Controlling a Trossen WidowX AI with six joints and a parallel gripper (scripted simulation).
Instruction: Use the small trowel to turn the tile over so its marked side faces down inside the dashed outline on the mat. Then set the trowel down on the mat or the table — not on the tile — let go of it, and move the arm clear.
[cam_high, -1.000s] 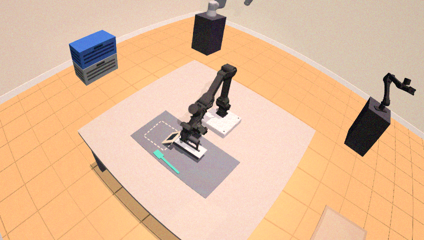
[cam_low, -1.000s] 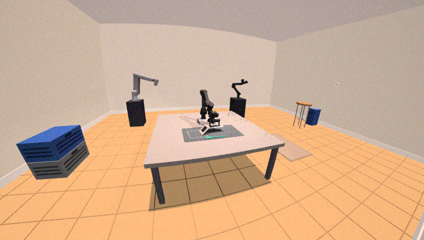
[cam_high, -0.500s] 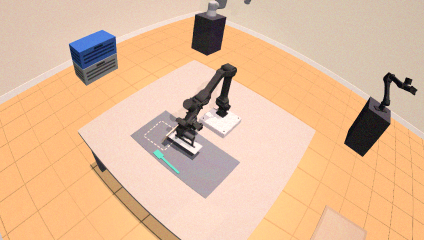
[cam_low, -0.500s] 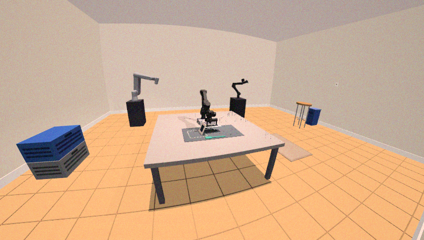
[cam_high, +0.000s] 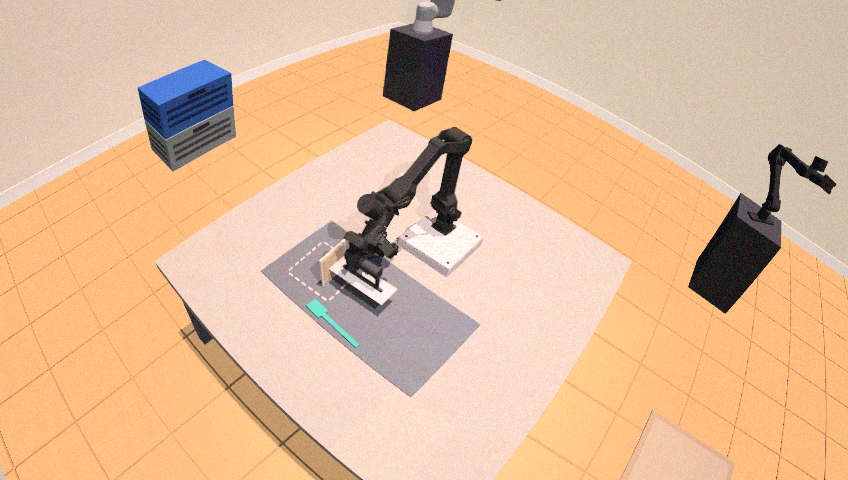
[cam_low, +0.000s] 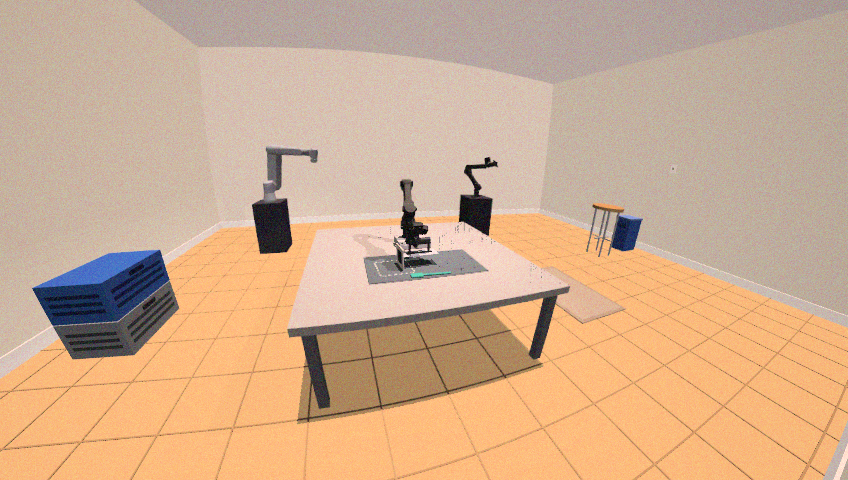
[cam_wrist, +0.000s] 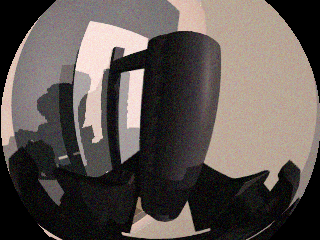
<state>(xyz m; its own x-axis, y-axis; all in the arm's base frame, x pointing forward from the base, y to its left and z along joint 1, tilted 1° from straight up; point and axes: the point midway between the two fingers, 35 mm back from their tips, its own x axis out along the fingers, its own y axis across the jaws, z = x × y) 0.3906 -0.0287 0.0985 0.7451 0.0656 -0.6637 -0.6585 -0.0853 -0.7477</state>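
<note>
Right now the tile is 9 cm to the right of my gripper tip, 5 cm below it and 1 cm behind it. From my gripper tip the other things lie so: teal trowel (12 cm ahead, 11 cm below, 2 cm to the left); then grey mat (13 cm below, 4 cm to the left, 2 cm behind).
</note>
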